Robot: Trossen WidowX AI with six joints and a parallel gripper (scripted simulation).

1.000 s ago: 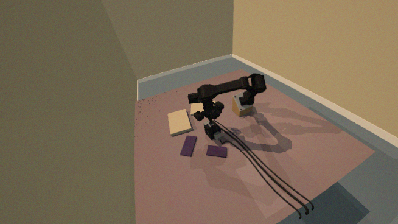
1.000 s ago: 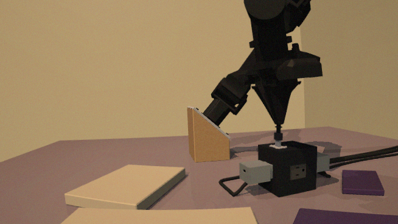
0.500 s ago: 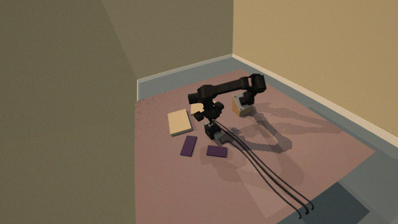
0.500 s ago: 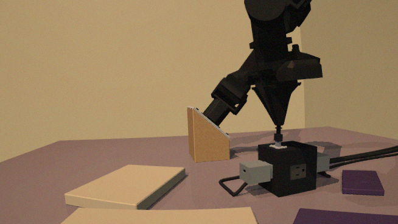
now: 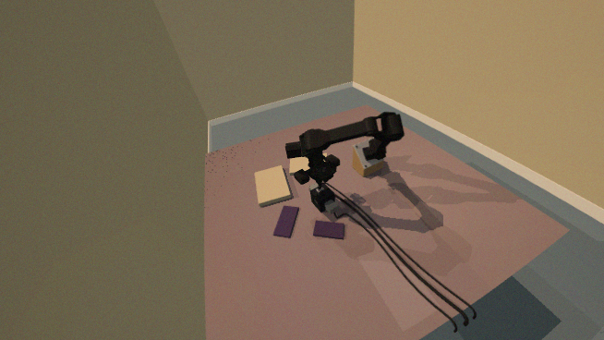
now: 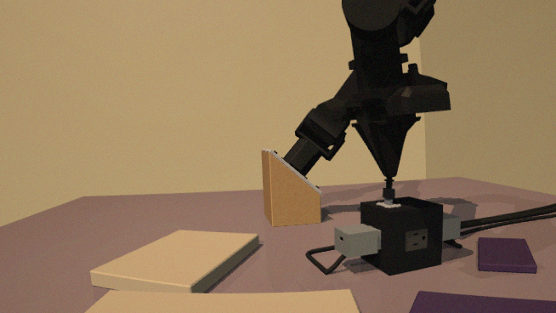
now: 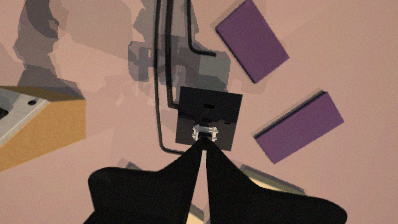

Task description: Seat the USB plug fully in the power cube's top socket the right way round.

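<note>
Right now the small USB plug is 20 mm below my gripper tip. The rest, counted from my gripper tip: pale USB socket: 40 mm below.
</note>
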